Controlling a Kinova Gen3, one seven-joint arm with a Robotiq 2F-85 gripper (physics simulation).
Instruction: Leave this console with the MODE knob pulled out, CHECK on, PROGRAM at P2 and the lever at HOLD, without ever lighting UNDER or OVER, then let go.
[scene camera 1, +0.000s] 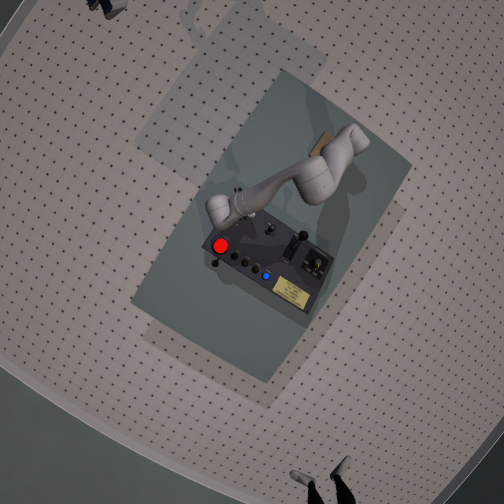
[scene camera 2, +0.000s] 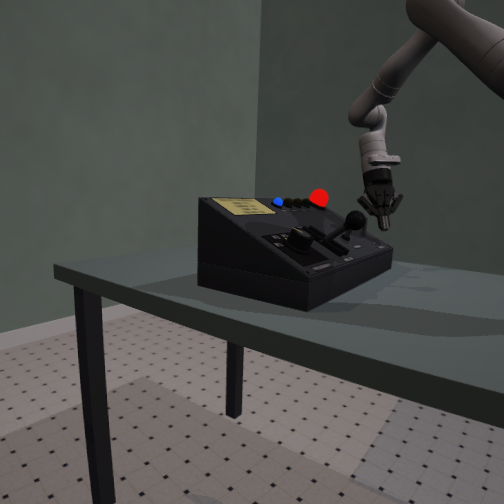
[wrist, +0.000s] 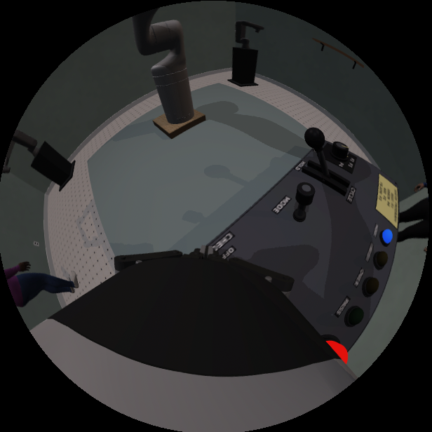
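Observation:
The dark sloped console (scene camera 1: 263, 242) (scene camera 2: 250, 270) (wrist: 270, 242) stands on the table. My gripper (scene camera 2: 384, 223) (wrist: 206, 253) is shut and empty, pointing down near the CHECK and OFF labels; it hides the CHECK switch, and contact cannot be told. The MODE knob (scene camera 1: 270, 228) (wrist: 305, 193) stands up on its stem. The black-balled lever (scene camera 1: 303, 235) (scene camera 2: 355, 220) (wrist: 314, 138) leans toward the HOLD side. The PROGRAM knob (scene camera 1: 316, 263) (scene camera 2: 300, 239) (wrist: 340, 149) has a pointer too small to read. The blue lamp (scene camera 1: 266, 276) (scene camera 2: 278, 202) (wrist: 387, 236) is lit; the lamps beside it are dark.
A big red dome (scene camera 1: 220, 245) (scene camera 2: 319, 198) (wrist: 337, 351) stands at the console's corner, with a small black knob (scene camera 1: 215, 263) beside it. A yellow placard (scene camera 1: 291, 292) (scene camera 2: 243, 206) (wrist: 387, 201) lies on the panel. The arm's wooden base plate (wrist: 172, 129) is on the table (scene camera 1: 200, 305).

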